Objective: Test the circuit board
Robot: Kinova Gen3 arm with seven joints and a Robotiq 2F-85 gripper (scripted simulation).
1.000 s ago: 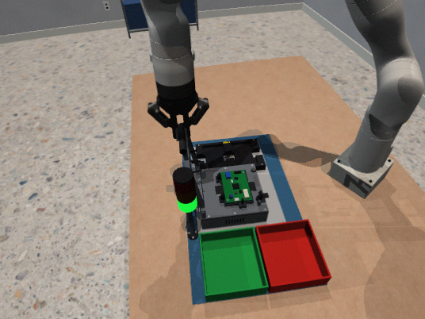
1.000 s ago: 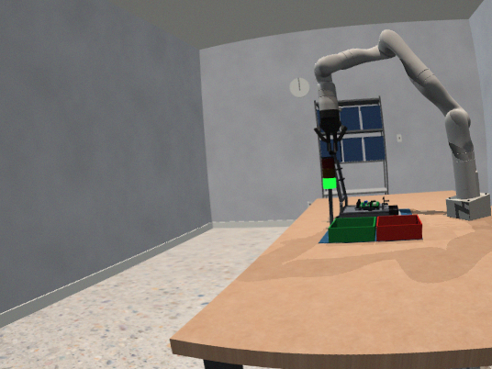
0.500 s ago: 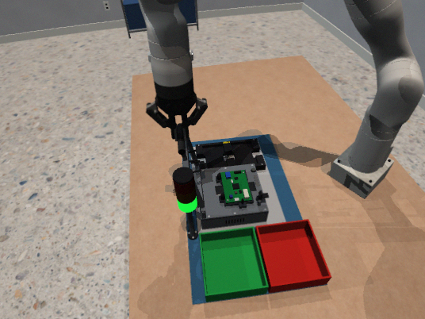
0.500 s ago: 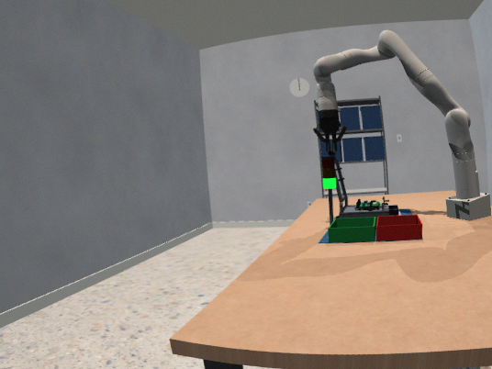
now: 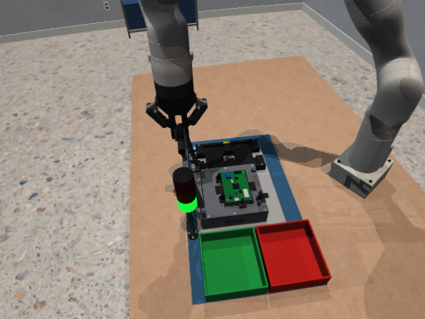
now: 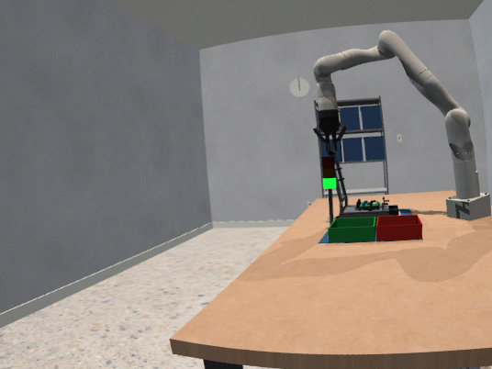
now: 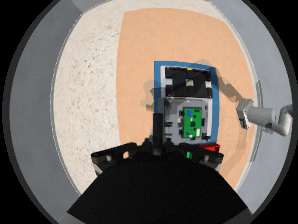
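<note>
Now: hand 13 cm past the green circuit board, 1 cm to the left of it and 21 cm above it. Round my hand: red bin: 25 cm behind, 19 cm to the left, 27 cm below; green bin: 10 cm behind, 19 cm to the left, 27 cm below; tester lid: 2 cm behind, 10 cm below.
</note>
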